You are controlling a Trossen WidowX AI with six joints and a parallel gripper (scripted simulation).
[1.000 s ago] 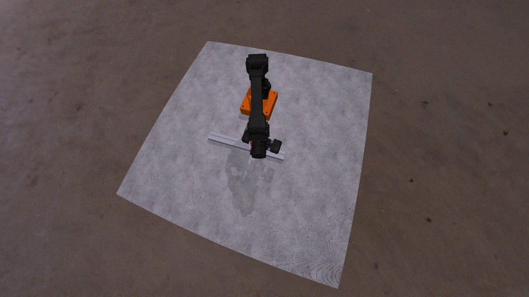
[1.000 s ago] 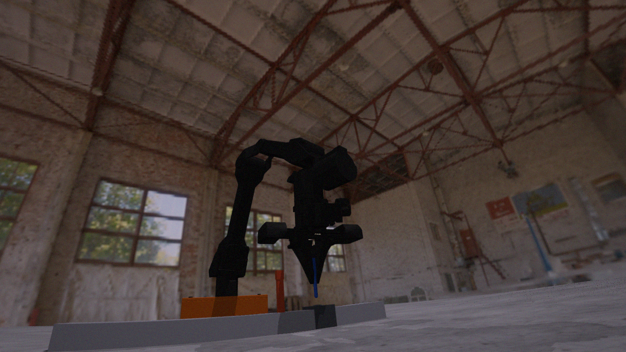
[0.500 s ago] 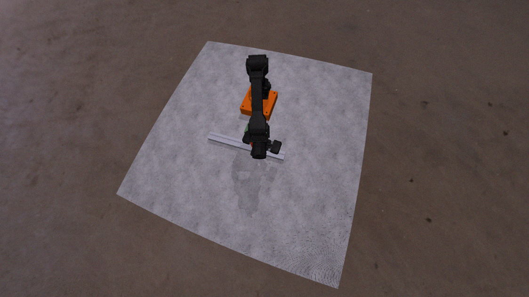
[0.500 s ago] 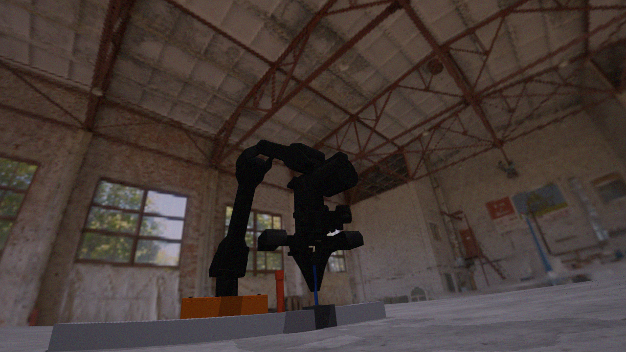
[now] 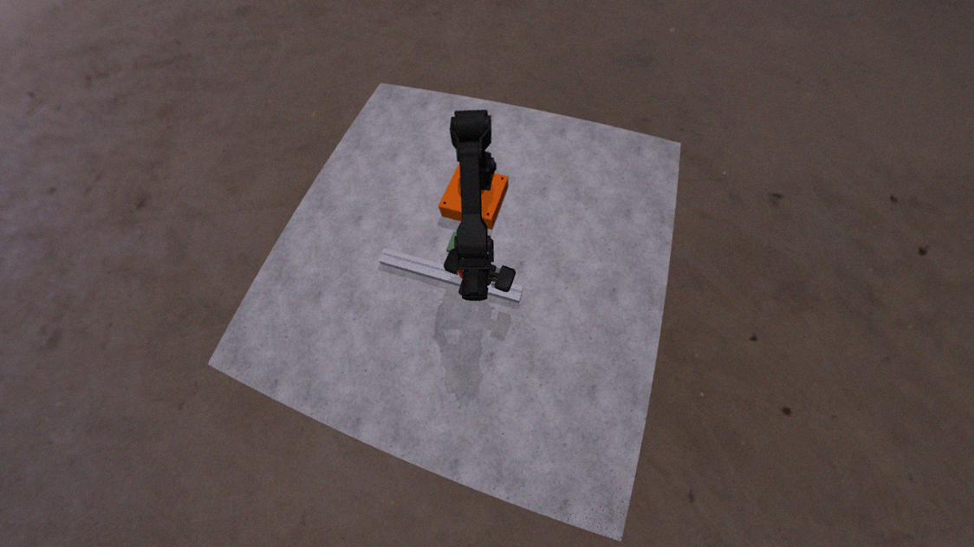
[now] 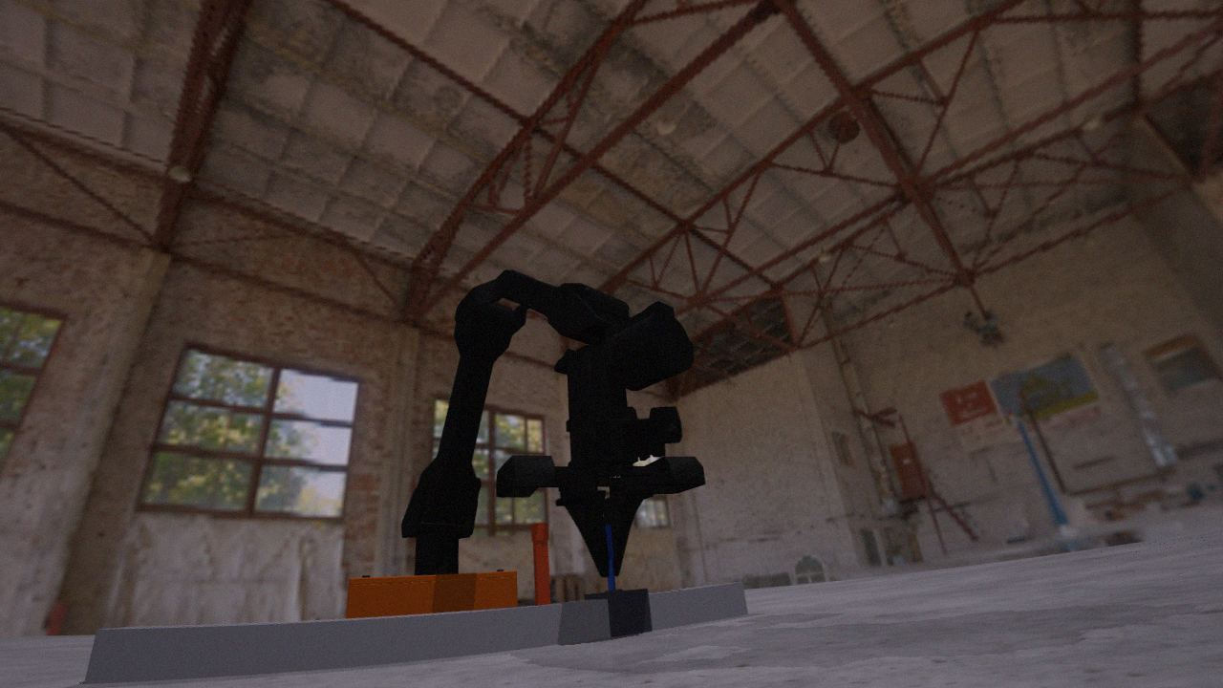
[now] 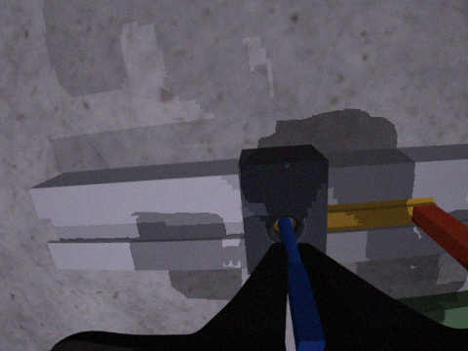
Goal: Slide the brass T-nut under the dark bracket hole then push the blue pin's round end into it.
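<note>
Right now my gripper tip is right at the blue pin. The rest, counted from my gripper tip: green tray (13 cm behind, 5 cm to the right, 4 cm below).
</note>
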